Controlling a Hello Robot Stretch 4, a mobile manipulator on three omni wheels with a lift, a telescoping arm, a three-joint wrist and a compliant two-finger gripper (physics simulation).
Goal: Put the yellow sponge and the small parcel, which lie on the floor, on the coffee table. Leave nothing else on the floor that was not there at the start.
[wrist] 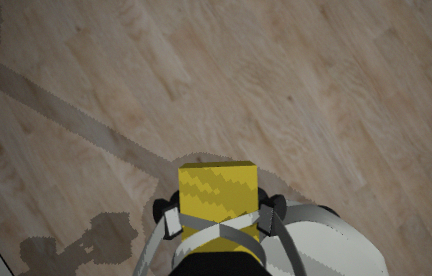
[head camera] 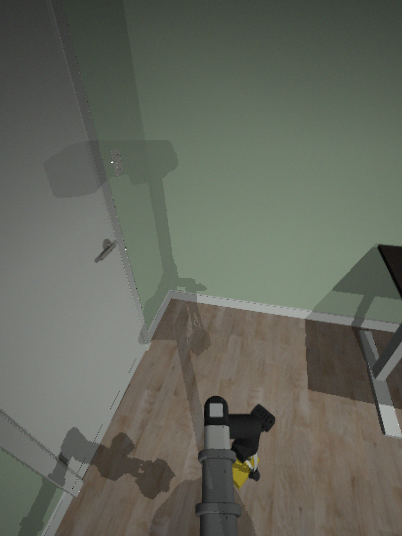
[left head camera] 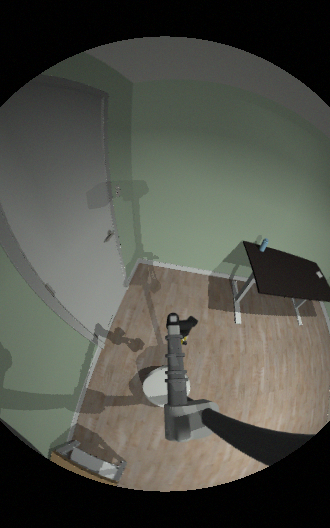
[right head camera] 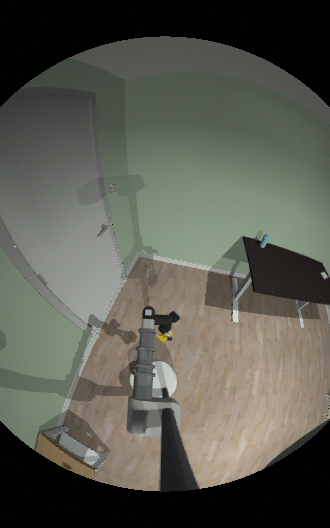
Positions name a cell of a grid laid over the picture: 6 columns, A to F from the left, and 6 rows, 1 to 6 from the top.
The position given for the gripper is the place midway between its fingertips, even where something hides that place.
In view: the gripper (wrist: D5) and a door (head camera: B4).
The door is seen too in the left head camera view (left head camera: B3) and in the right head camera view (right head camera: B3).
